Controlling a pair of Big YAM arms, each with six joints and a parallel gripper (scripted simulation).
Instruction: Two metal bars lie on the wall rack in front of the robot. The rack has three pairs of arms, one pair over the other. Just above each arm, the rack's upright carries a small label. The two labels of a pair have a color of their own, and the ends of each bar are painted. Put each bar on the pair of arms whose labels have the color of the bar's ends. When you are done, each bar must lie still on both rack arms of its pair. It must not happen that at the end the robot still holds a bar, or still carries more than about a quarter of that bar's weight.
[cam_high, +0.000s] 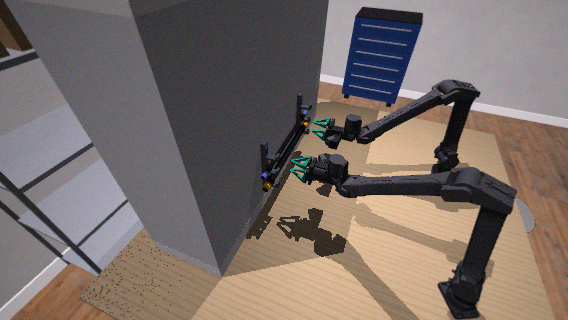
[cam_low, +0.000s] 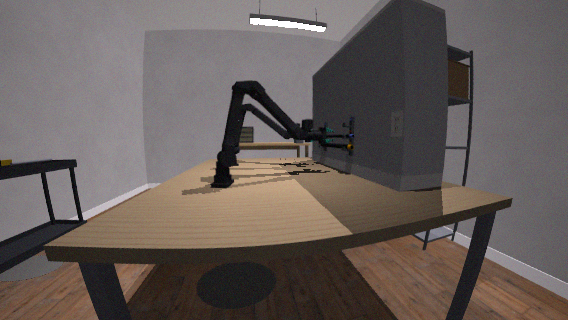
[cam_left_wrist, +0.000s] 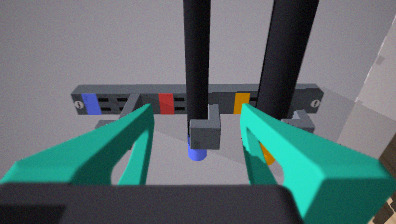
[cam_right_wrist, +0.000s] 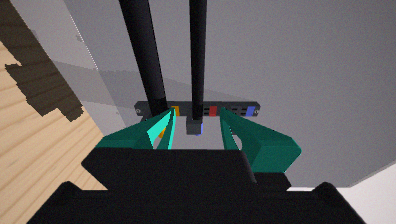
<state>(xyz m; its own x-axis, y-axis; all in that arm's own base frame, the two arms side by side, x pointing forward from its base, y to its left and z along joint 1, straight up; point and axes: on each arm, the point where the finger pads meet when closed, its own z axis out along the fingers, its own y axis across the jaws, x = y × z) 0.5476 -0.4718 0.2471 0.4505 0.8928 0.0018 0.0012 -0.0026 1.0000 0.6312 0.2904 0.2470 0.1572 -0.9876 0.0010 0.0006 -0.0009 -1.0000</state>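
Now: the blue-ended bar 150 mm to the right of my left hand and 70 mm ahead of it. From my left hand the other things lie so: orange-ended bar 150 mm to the right, 70 mm below, 70 mm ahead; then grey wall block 250 mm ahead, 200 mm above, 190 mm to the right.
Now: right hand 150 mm to the right of the blue-ended bar and 90 mm short of it. Round my right hand: orange-ended bar: 150 mm to the left, 80 mm ahead, 70 mm below; then grey wall block: 270 mm ahead, 200 mm above, 120 mm to the left.
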